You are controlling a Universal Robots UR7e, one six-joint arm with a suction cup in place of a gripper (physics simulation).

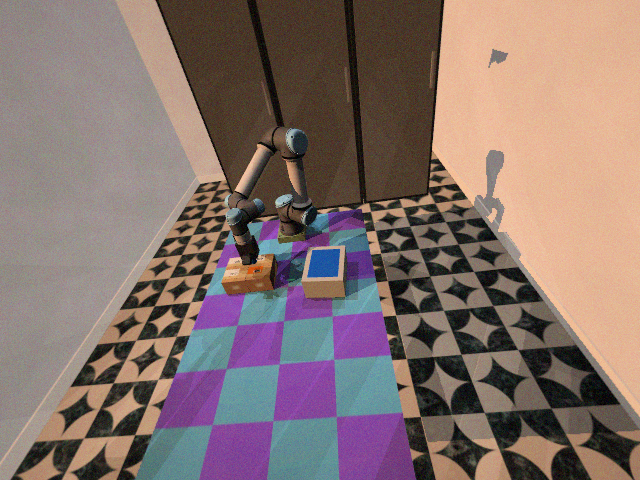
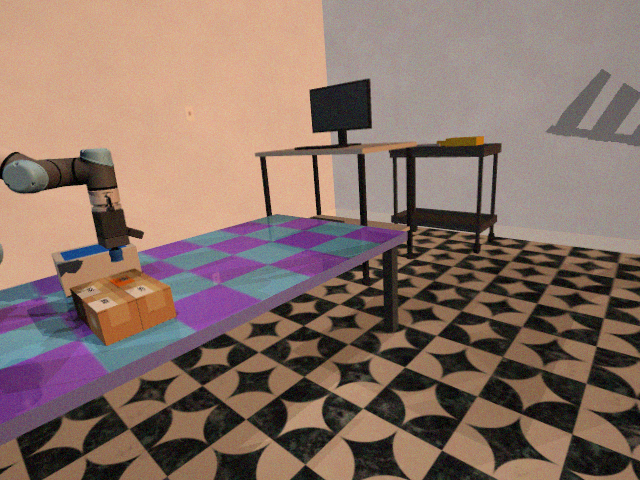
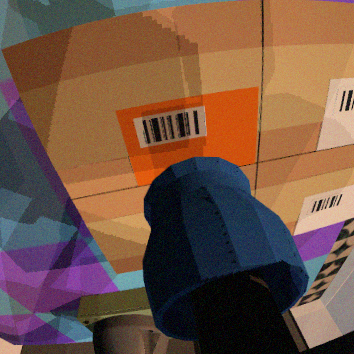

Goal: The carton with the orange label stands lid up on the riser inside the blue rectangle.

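Seen in the pictures: hand, its tool point: (image 1: 253, 261) (image 2: 117, 260) (image 3: 198, 206); arm's base, origin of its link: (image 1: 292, 228) (image 3: 131, 329).
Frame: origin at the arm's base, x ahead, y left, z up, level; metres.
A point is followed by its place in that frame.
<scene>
Several brown cartons stand packed in one block on the checkered table (image 1: 310, 361) @[x 0.880, y 0.156, z -0.047 m] (image 2: 269, 269) @[x 0.863, y -0.249, z -0.047 m]. One carton has an orange label (image 1: 254, 270) @[x 0.406, y -0.152, z 0.048 m] (image 2: 122, 281) @[x 0.399, y -0.157, z 0.047 m] (image 3: 225, 123) @[x 0.408, y -0.169, z 0.046 m] on its lid, which faces up. The other cartons (image 2: 100, 305) (image 3: 337, 116) carry white labels. My blue suction cup (image 1: 247, 259) @[x 0.404, y -0.139, z 0.108 m] (image 2: 116, 254) (image 3: 200, 172) hangs a short way above the orange-labelled carton and holds nothing. The tan riser (image 1: 323, 287) @[x 0.548, y 0.216, z 0.027 m] (image 2: 88, 269) @[x 0.374, y 0.128, z 0.031 m] stands right beside the block, with the blue rectangle (image 1: 324, 262) @[x 0.423, y 0.226, z 0.073 m] (image 2: 82, 252) @[x 0.387, y 0.221, z 0.073 m] on its top, bare.
The arm's base (image 1: 290, 234) @[x 0.076, y 0.000, z 0.010 m] stands on the table behind the riser. Dark cabinets (image 1: 310, 77) line the back wall. A desk with a monitor (image 2: 341, 108) and a dark cart (image 2: 444, 150) stand beyond the table's far end.
</scene>
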